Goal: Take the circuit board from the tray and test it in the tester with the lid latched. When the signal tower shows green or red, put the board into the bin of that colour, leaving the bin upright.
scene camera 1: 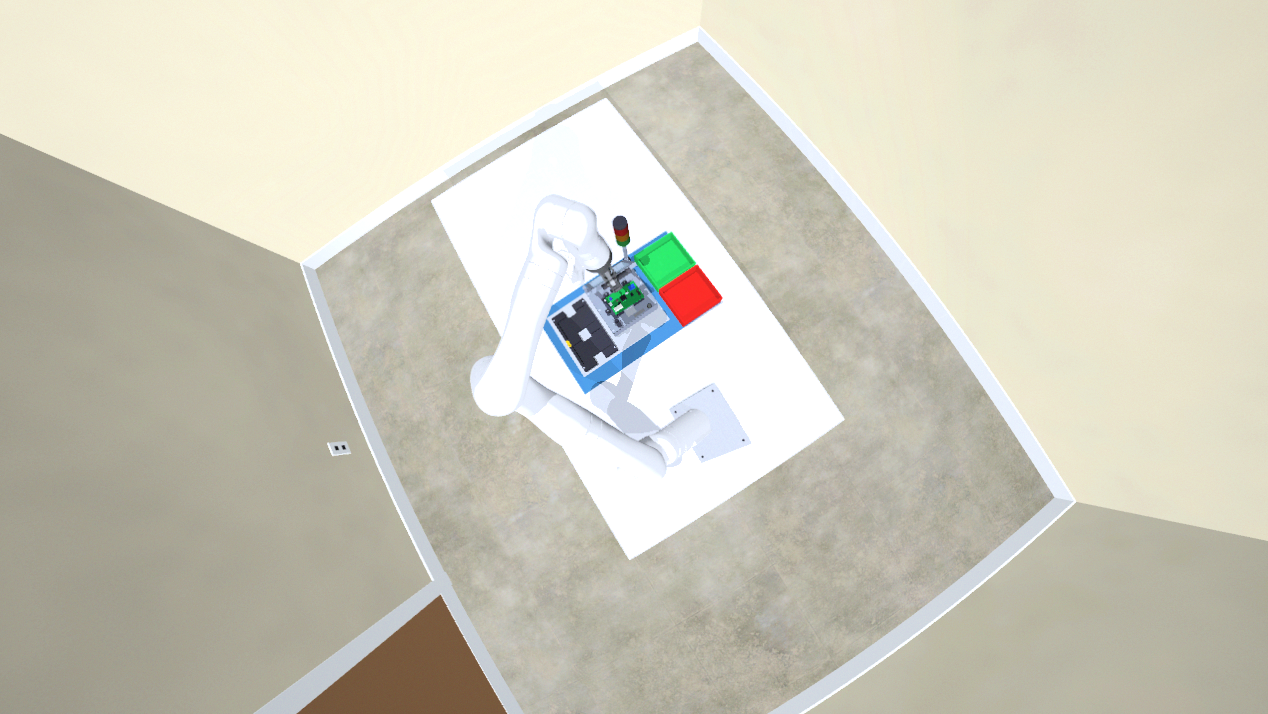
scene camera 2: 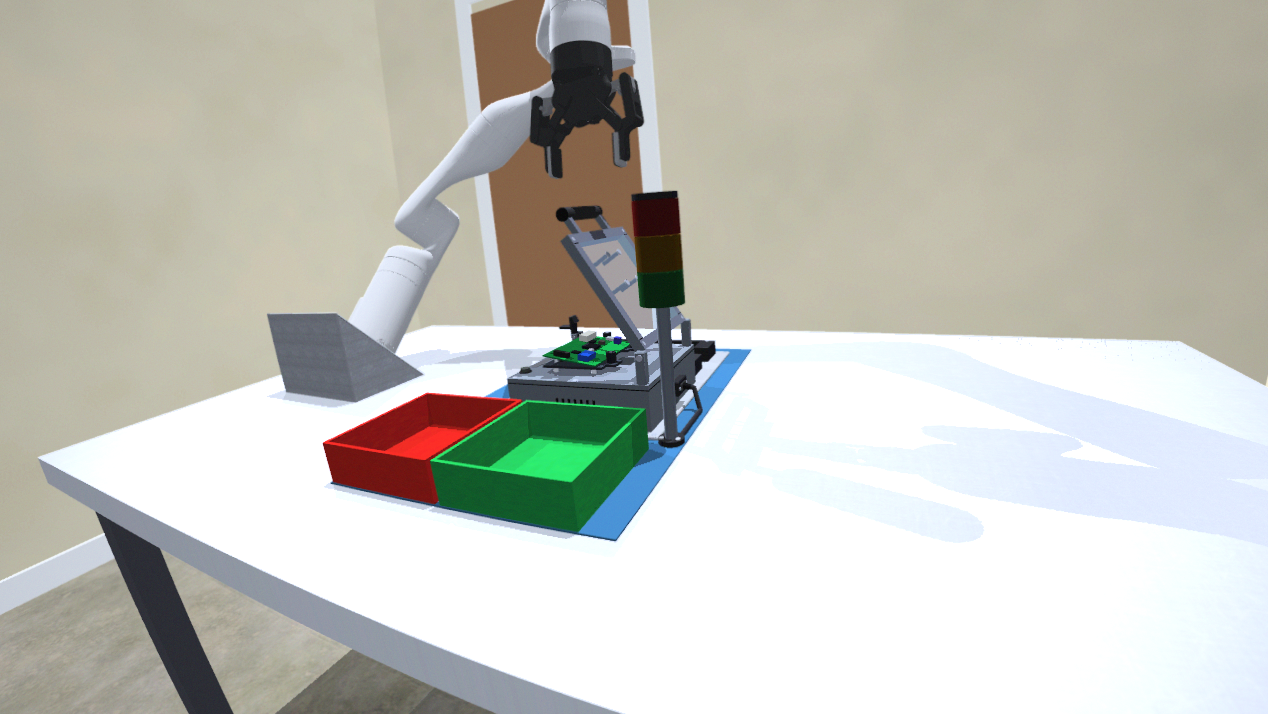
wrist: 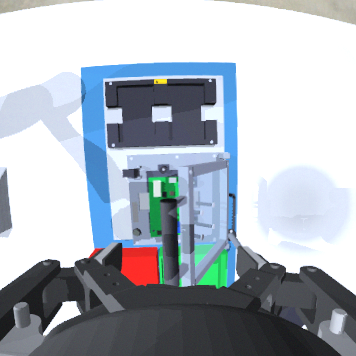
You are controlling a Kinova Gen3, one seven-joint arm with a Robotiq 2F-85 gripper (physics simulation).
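Places are measured from the arm's base along level axes (x ahead, y left, z up), in millimetres.
Where they show: gripper, fingertip midpoint: (scene camera 1: pixel 608 272) (scene camera 2: pixel 587 172) (wrist: pixel 179 257); arm's base at its link origin: (scene camera 1: pixel 697 422) (scene camera 2: pixel 366 352).
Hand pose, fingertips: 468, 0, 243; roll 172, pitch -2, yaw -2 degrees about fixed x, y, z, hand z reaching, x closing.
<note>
Things, the pixels of their centre, and the offset from my fingertips, as dx, dy, dz. "spot": a spot on its surface instead. Level surfaces: height alone.
- green circuit board at the middle of its body: (scene camera 2: pixel 589 346) (wrist: pixel 169 207) (scene camera 1: pixel 624 297) -8, -21, -214
- dark lid handle at the middle of its body: (wrist: pixel 169 244) (scene camera 2: pixel 580 213) (scene camera 1: pixel 616 278) -7, -13, -49
- signal tower at a spot on its surface: (scene camera 2: pixel 659 252) spot: +138, -130, -91
- green bin at the middle of its body: (scene camera 2: pixel 547 455) (wrist: pixel 192 280) (scene camera 1: pixel 664 261) +43, -212, -270
- red bin at the middle of its body: (scene camera 2: pixel 429 439) (wrist: pixel 126 283) (scene camera 1: pixel 690 295) -107, -217, -270
- blue mat at its surface level: dz -292
- white table at its surface level: dz -294
The green circuit board (scene camera 1: pixel 622 299) (scene camera 2: pixel 581 351) (wrist: pixel 156 215) lies on the bed of the grey tester (scene camera 2: pixel 532 391) (wrist: pixel 145 162). Its lid (scene camera 2: pixel 596 283) (wrist: pixel 186 235) is raised and leans over the board, hiding part of it in the wrist view. The dark lid handle (scene camera 2: pixel 582 212) (wrist: pixel 170 240) is at its free end. My gripper (scene camera 2: pixel 587 164) (wrist: pixel 179 257) is open and empty, above the handle and apart from it. The black tray (scene camera 1: pixel 572 321) (wrist: pixel 135 110) is empty. The signal tower (scene camera 1: pixel 621 232) (scene camera 2: pixel 659 252) shows no lit lamp. The green bin (scene camera 1: pixel 665 259) (scene camera 2: pixel 505 492) and red bin (scene camera 1: pixel 692 295) (scene camera 2: pixel 381 470) are upright and empty.
The signal tower's pole stands at the tester's corner beside the green bin. A blue mat (scene camera 2: pixel 634 505) (wrist: pixel 95 150) lies under the tester, tray and bins. The arm's grey wedge base (scene camera 2: pixel 310 359) stands on the white table (scene camera 2: pixel 798 576).
</note>
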